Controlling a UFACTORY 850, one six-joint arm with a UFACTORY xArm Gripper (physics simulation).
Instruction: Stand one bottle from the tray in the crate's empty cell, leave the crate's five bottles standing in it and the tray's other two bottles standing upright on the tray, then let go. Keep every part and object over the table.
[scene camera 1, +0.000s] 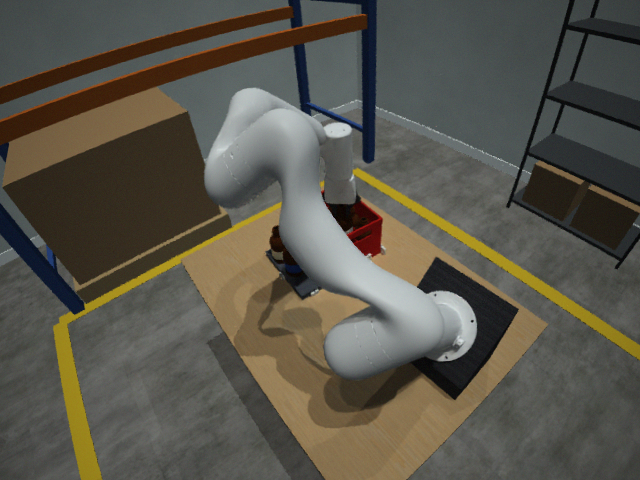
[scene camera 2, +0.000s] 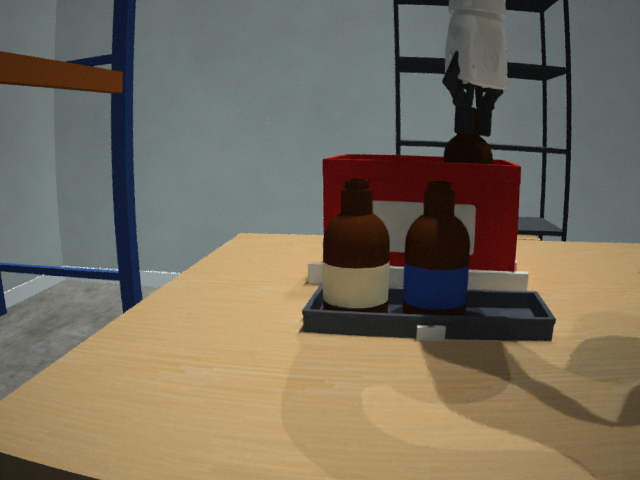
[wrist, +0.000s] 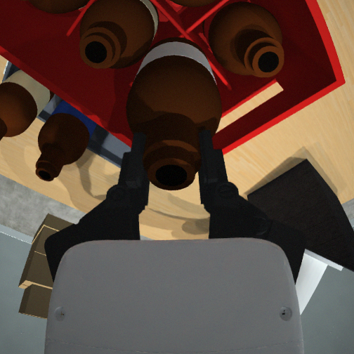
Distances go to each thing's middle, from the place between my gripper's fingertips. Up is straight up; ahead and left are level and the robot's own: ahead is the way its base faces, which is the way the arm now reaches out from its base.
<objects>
Now: hand 40 mm above the white-labelled bottle (scene camera 2: 461, 148) and 10 mm to the left of it. Round my hand: white strip (scene camera 2: 477, 279) (200 mm below, 80 mm ahead, 50 mm to the left).
</objects>
